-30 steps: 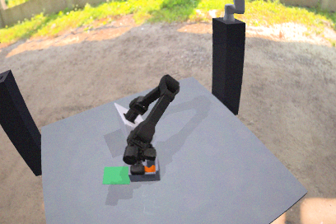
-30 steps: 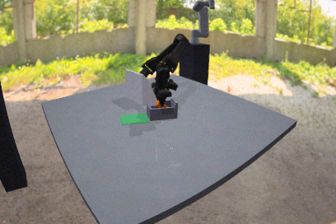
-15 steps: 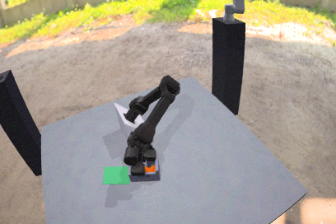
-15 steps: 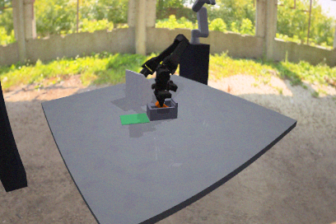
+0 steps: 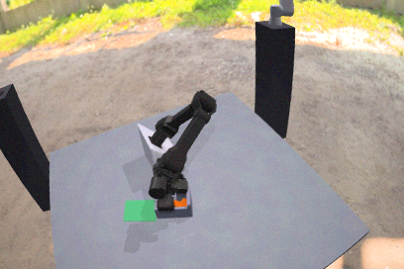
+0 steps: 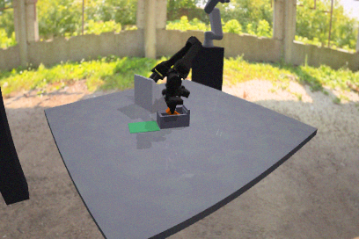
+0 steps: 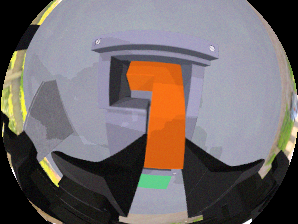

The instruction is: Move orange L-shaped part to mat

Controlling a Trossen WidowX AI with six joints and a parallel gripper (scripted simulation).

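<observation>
My gripper tip is now 13 cm to the left of the green mat, 8 cm above it and 6 cm past it. Also, from my gripper tip: orange L-shaped part (4 cm to the left, 3 cm below).
</observation>
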